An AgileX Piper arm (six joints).
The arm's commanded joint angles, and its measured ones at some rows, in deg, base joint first. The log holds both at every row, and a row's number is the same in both.
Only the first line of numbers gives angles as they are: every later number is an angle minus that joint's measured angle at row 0.
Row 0, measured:
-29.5, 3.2, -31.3, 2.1, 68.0, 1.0
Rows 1 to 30, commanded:
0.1, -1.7, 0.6, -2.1, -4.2, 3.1
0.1, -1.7, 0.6, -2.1, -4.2, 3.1
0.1, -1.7, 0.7, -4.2, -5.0, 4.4
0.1, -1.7, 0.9, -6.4, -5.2, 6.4
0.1, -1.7, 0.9, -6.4, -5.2, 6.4
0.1, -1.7, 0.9, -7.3, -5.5, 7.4
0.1, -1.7, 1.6, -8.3, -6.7, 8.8
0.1, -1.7, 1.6, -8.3, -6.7, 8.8
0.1, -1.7, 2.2, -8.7, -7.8, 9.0
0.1, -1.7, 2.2, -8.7, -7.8, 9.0
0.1, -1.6, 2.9, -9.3, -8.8, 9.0
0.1, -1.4, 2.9, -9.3, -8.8, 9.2
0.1, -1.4, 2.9, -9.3, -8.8, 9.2
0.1, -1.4, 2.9, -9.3, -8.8, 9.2
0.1, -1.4, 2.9, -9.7, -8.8, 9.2
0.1, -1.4, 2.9, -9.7, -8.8, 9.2
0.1, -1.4, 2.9, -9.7, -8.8, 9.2
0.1, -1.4, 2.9, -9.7, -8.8, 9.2
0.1, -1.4, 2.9, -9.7, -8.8, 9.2
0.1, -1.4, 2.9, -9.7, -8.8, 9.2
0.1, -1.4, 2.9, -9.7, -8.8, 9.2
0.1, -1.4, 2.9, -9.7, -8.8, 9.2
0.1, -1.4, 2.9, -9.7, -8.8, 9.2
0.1, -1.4, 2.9, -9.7, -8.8, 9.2
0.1, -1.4, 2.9, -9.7, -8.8, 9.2
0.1, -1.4, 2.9, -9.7, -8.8, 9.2
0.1, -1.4, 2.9, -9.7, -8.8, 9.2
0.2, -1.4, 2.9, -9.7, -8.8, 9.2
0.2, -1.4, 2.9, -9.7, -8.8, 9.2
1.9, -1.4, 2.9, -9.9, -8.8, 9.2
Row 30, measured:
0.3, -1.1, 2.7, -9.1, -7.9, 9.1
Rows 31 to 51, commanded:
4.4, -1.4, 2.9, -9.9, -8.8, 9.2
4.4, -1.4, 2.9, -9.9, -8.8, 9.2
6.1, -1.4, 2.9, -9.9, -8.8, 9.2
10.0, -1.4, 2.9, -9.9, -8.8, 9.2
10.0, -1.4, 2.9, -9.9, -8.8, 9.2
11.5, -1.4, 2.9, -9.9, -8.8, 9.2
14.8, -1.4, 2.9, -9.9, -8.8, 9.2
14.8, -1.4, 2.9, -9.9, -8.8, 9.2
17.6, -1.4, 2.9, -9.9, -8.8, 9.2
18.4, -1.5, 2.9, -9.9, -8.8, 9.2
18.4, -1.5, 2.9, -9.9, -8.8, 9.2
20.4, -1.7, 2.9, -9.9, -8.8, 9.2
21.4, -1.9, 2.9, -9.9, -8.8, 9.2
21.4, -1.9, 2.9, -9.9, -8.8, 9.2
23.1, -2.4, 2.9, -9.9, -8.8, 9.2
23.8, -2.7, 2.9, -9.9, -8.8, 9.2
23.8, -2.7, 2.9, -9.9, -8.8, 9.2
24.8, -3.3, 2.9, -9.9, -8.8, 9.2
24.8, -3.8, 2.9, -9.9, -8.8, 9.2
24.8, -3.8, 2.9, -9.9, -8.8, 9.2
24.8, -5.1, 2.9, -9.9, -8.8, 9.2
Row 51, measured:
24.5, -3.1, 2.7, -9.4, -8.0, 9.1
